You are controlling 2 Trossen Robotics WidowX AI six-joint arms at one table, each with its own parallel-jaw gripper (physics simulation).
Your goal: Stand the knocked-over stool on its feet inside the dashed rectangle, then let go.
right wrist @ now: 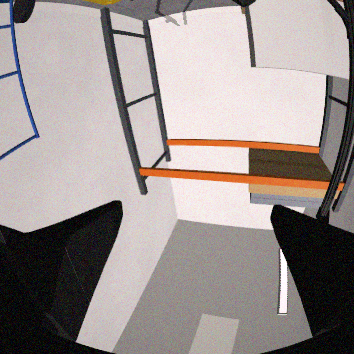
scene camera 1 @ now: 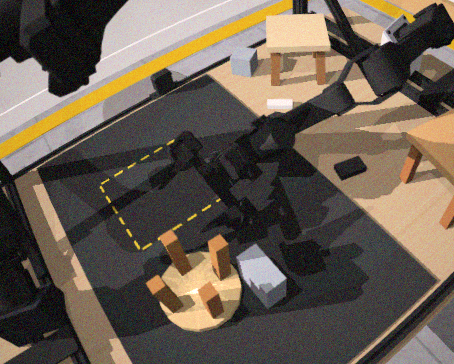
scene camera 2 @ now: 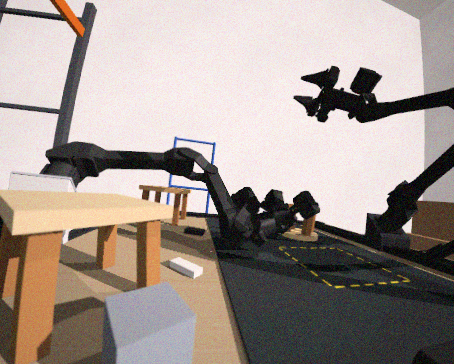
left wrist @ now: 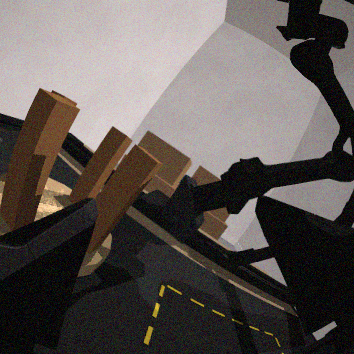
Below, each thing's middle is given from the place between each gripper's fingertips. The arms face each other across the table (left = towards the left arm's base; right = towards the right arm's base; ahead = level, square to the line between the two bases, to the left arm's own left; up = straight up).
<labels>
My right hand is 40 mm short of the stool [scene camera 1: 200,291], 80 mm to the left of it and 460 mm above it.
The stool lies 90 mm ahead of my left hand, 40 mm to the right of it and 40 mm below it.
</labels>
